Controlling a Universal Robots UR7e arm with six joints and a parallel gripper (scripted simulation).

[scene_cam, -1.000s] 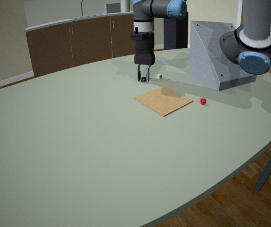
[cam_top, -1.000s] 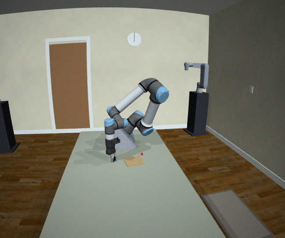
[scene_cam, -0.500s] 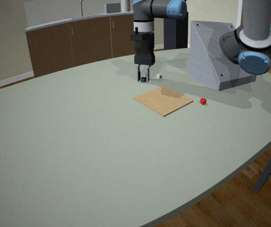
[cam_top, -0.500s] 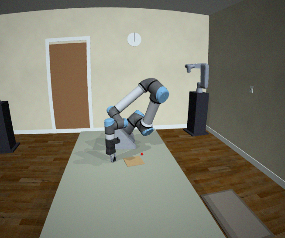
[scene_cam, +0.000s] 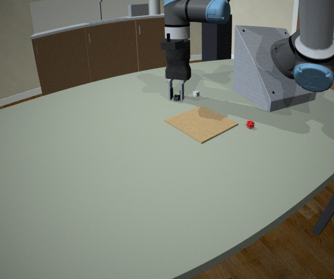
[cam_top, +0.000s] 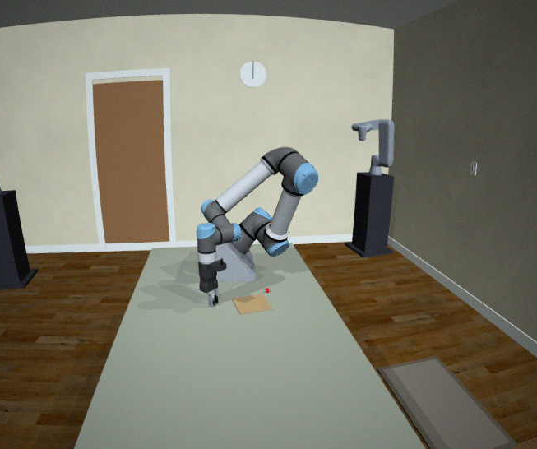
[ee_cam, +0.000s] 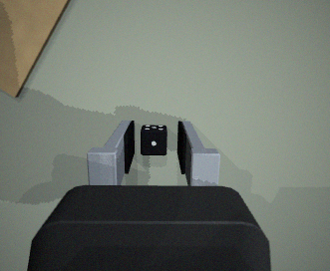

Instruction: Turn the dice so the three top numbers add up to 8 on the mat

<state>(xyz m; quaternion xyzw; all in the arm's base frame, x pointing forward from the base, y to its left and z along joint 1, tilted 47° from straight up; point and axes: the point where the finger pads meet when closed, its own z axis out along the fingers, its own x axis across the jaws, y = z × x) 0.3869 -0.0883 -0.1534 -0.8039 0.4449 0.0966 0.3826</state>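
The tan mat lies 3 cm ahead of my hand, 16 cm to the left of it and 2 cm below it. The rest, counted from my hand: white die: 7 cm behind, 1 cm to the left, 1 cm below; then red die: 6 cm behind, 25 cm to the left, 1 cm below.
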